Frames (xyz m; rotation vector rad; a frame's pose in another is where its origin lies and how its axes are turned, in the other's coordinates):
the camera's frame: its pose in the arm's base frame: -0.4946 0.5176 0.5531 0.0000 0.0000 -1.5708
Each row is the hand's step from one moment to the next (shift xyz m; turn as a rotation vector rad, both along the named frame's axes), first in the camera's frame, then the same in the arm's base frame.
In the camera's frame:
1: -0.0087 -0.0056 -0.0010 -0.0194 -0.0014 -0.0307
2: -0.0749 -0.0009 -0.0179 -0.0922 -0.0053 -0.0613
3: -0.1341 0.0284 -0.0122 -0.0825 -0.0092 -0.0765
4: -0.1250 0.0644 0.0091 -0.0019 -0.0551 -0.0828
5: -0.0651 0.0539 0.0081 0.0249 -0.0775 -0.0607
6: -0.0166 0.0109 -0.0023 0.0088 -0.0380 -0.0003
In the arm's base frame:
1: -0.0056 0.0087 -0.0010 -0.0014 0.0194 -0.0307
2: -0.0009 0.0749 -0.0179 -0.0053 0.0922 -0.0613
3: 0.0284 0.1341 -0.0122 -0.0092 0.0825 -0.0765
4: 0.0644 0.1250 0.0091 -0.0551 0.0019 -0.0828
5: 0.0539 0.0651 0.0081 -0.0775 -0.0249 -0.0607
6: 0.0109 0.0166 -0.0023 -0.0380 -0.0088 -0.0003

